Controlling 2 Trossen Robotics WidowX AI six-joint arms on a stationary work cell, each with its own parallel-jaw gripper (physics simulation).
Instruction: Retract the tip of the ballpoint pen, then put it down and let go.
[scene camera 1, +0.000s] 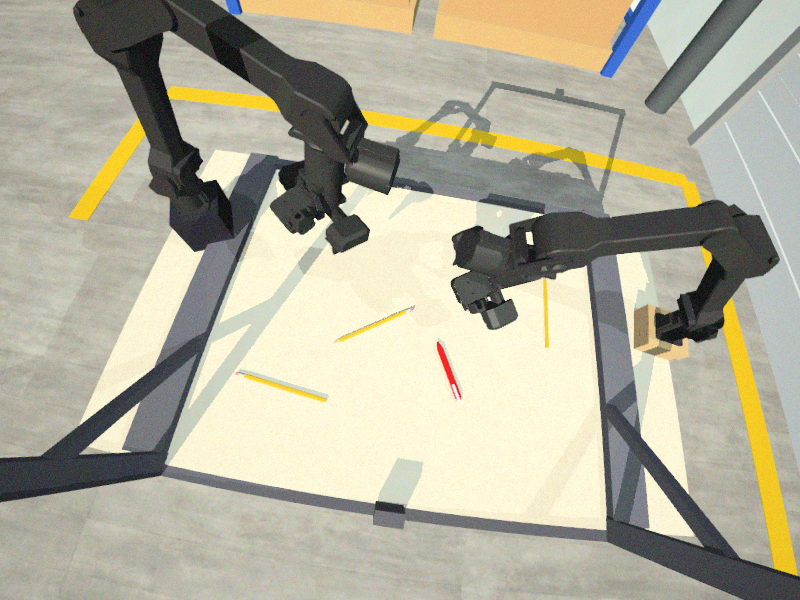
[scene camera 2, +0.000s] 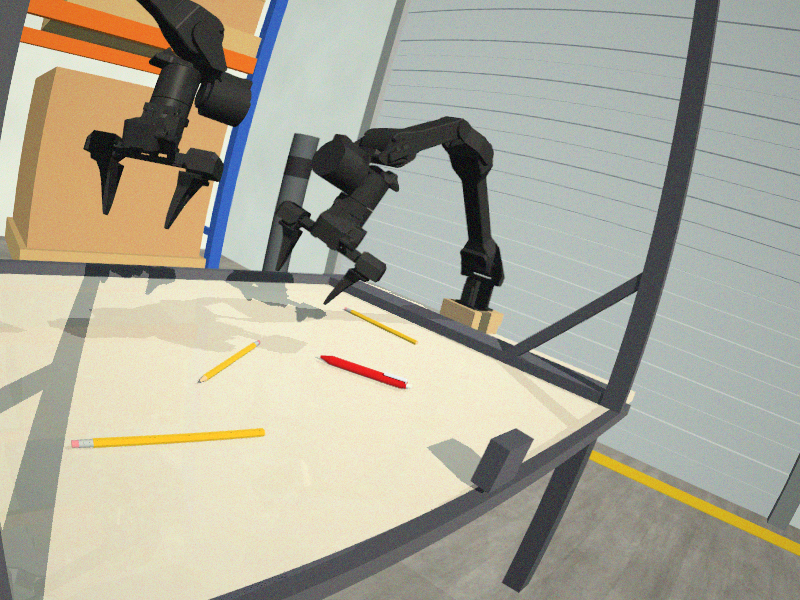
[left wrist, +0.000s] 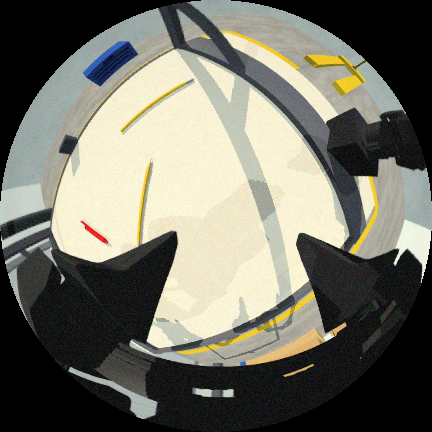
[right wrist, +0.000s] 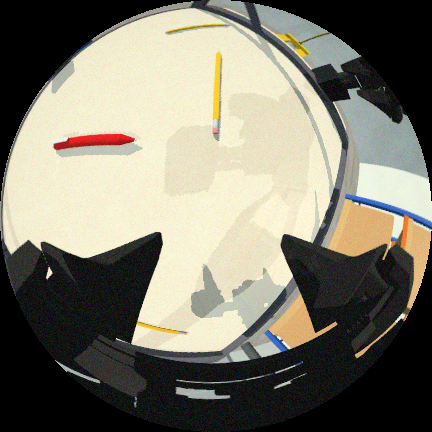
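Where they show: left gripper, between the fingertips: (scene camera 1: 321, 236) (scene camera 2: 135, 221) (left wrist: 240, 238); right gripper, between the fingertips: (scene camera 2: 300, 287) (right wrist: 224, 240); left arm's base, origin of its link: (scene camera 1: 193, 201) (left wrist: 368, 140) (right wrist: 340, 80); right arm's base, origin of its link: (scene camera 1: 668, 329) (scene camera 2: 474, 306).
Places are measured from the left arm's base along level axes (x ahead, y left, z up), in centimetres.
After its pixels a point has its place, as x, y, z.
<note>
A red ballpoint pen (scene camera 1: 447, 369) @(43.3, -46.3, -9.4) (scene camera 2: 365, 372) @(43.0, -47.0, -9.9) (left wrist: 95, 233) @(43.1, -44.7, -9.7) (right wrist: 95, 141) @(43.8, -44.6, -9.5) lies flat on the cream table top (scene camera 1: 491, 452) @(46.7, -63.9, -10.7) (scene camera 2: 336, 490) @(14.7, -55.1, -10.6). It has a white clip at one end. A thin point shows beyond the red cone at its other end in scene camera 2. My left gripper (scene camera 1: 323, 225) @(24.9, -18.4, 4.2) (scene camera 2: 136, 220) @(24.9, -18.4, 4.2) (left wrist: 240, 238) @(24.9, -18.4, 4.2) is open and empty, high above the table and well apart from the pen. My right gripper (scene camera 2: 302, 286) @(50.6, -31.5, -3.3) (right wrist: 224, 240) @(50.6, -31.5, -3.3) is open and empty above the table, nearer the pen and not touching it. In scene camera 1 its fingertips are partly hidden.
Yellow pencils lie on the table: one (scene camera 1: 374, 324) @(31.4, -33.0, -10.0) (scene camera 2: 229, 361) @(29.9, -33.5, -10.0) (right wrist: 217, 85) @(33.0, -32.8, -9.9) left of the pen, one (scene camera 1: 284, 387) @(11.1, -41.2, -10.0) (scene camera 2: 168, 439) @(9.6, -40.7, -10.1) farther left, and one (scene camera 1: 546, 313) @(70.1, -40.5, -10.0) (scene camera 2: 381, 326) @(70.1, -40.0, -10.3) toward the right edge. A dark block (scene camera 1: 389, 514) @(25.0, -66.9, -4.9) (scene camera 2: 504, 459) @(22.2, -67.5, -6.1) stands at the near edge.
</note>
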